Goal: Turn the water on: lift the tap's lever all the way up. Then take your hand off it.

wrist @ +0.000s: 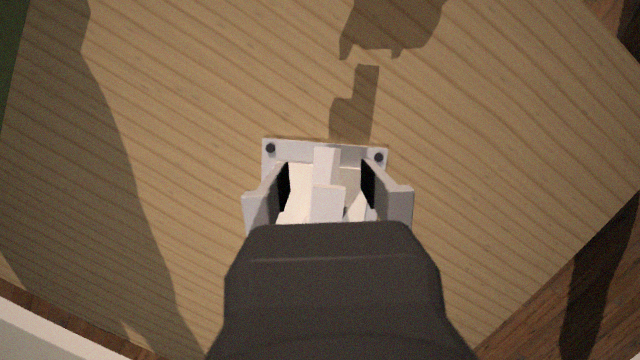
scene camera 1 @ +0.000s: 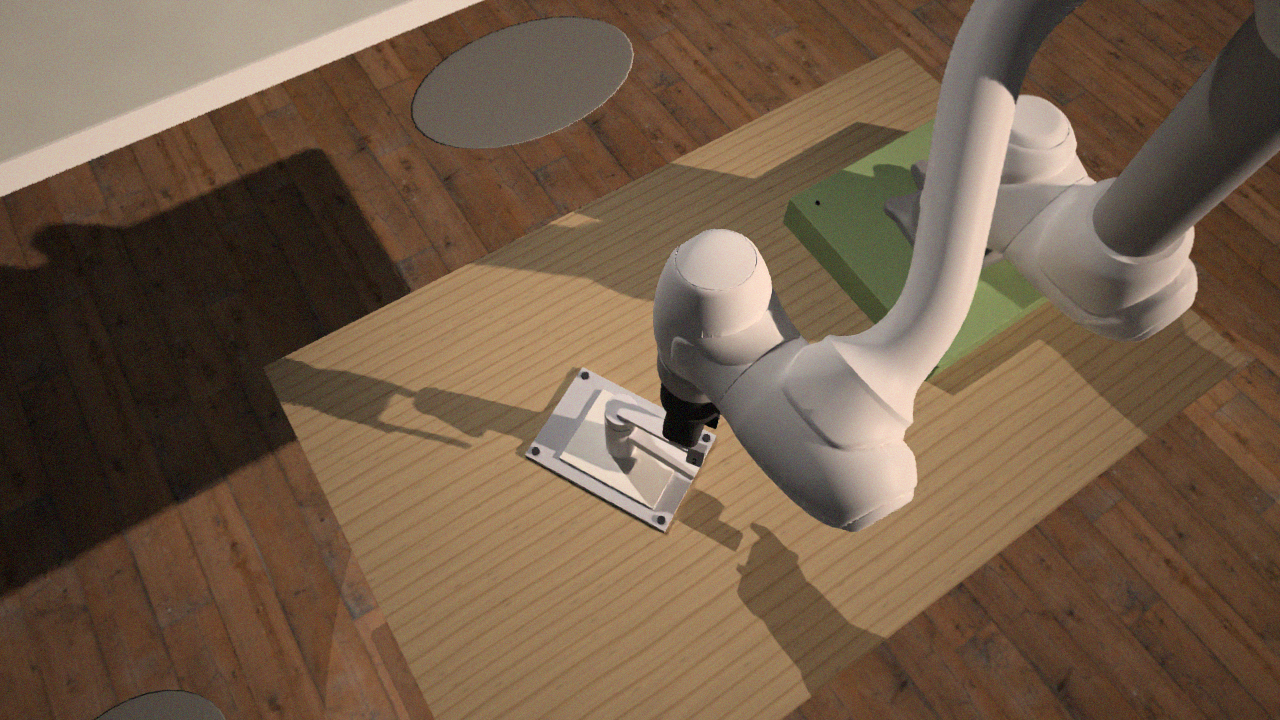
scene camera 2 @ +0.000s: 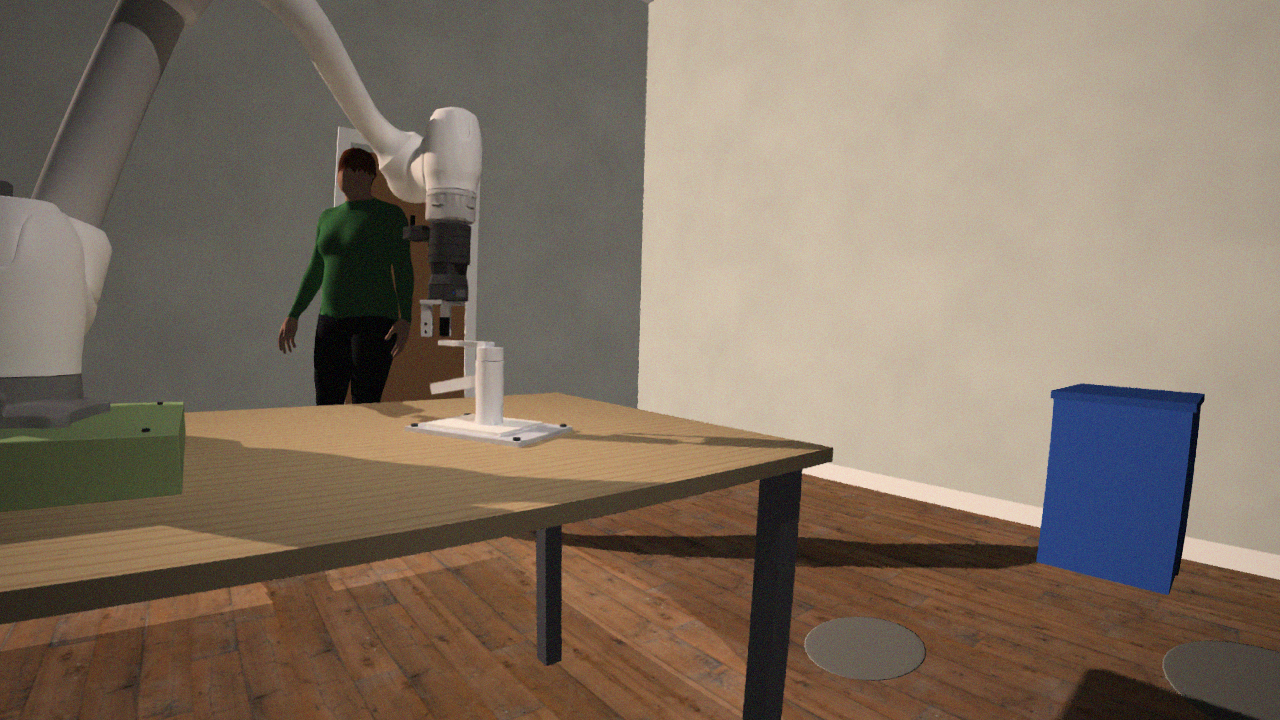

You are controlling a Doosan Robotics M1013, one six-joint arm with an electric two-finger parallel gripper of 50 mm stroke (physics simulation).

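Places are measured from the arm's base along level axes (x ahead, y left, z up), in centimetres.
Where they show: gripper, fingertip midpoint: (wrist: pixel 325 175) (scene camera 1: pixel 701 443) (scene camera 2: pixel 436 336); arm's base, link origin: (scene camera 2: pixel 12 419).
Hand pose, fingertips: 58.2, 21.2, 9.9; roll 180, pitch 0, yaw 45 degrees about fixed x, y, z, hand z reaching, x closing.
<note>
Things, the pixels of their top centre, and the offset from my fingertips, as dx, dy, dz. "spot": a spot on its surface instead. Level surfaces: height alone.
- white tap, surface spot: (scene camera 1: pixel 619 438) spot: +8.8, -7.1, -6.4
- spout, top centre: (wrist: pixel 323 205) (scene camera 1: pixel 664 445) (scene camera 2: pixel 458 372) +3.4, -3.7, -6.4
- wooden table, surface height: dz -16.3
The white tap (scene camera 1: pixel 619 438) (scene camera 2: pixel 489 385) stands upright on its pale base plate (scene camera 1: pixel 559 420) (scene camera 2: pixel 537 435) (wrist: pixel 300 150). Its flat lever (scene camera 1: pixel 646 424) (scene camera 2: pixel 460 342) (wrist: pixel 327 204) lies about level on top of the body, above the spout (scene camera 1: pixel 666 456) (scene camera 2: pixel 452 385) (wrist: pixel 326 162), which slopes down. My gripper (scene camera 2: pixel 435 331) (wrist: pixel 325 175) is open and points down, with its fingertips just above the lever's free end in scene camera 2. In the wrist view the lever end shows between the two fingers, with space on both sides. The gripper housing hides the tap's body there.
The wooden table (scene camera 1: pixel 429 537) (scene camera 2: pixel 358 483) carries the tap and a green block (scene camera 1: pixel 895 259) (scene camera 2: pixel 89 465) under the robot's base. Beyond the table stand a person in green (scene camera 2: pixel 358 259) and a blue bin (scene camera 2: pixel 1114 483). Grey discs lie on the floor.
</note>
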